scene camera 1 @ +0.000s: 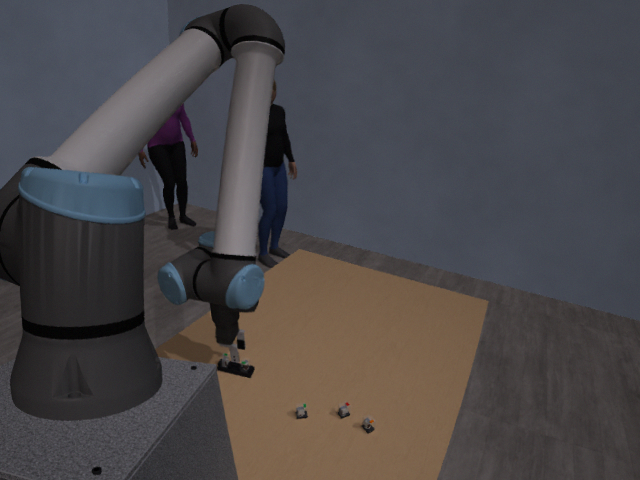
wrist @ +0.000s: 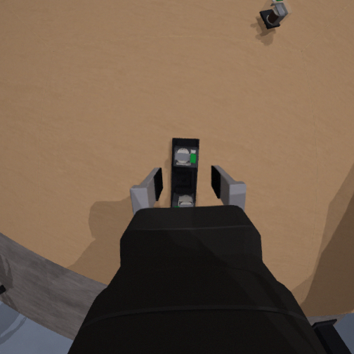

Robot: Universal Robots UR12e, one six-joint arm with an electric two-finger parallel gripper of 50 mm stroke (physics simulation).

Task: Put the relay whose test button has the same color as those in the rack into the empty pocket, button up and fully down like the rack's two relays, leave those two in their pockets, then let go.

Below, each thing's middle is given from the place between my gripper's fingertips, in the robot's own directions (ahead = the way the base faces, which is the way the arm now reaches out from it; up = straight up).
Labels:
My hand is 20 mm to the right of the black rack [wrist: 183,179] and 60 mm above it.

